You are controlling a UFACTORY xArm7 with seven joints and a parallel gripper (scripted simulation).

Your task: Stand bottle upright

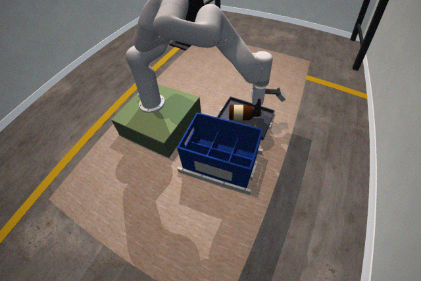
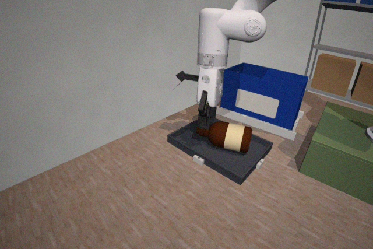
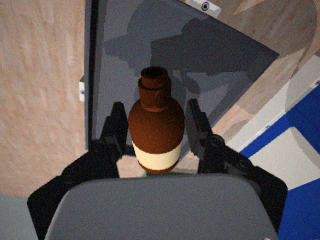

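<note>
The brown bottle lies 4 cm below my hand, 4 cm behind it and 3 cm to the right of it. From my hand the other things lie so: dark grey tray: 7 cm below, 4 cm behind, 2 cm to the right; blue crate: 30 cm to the right, 1 cm ahead.
</note>
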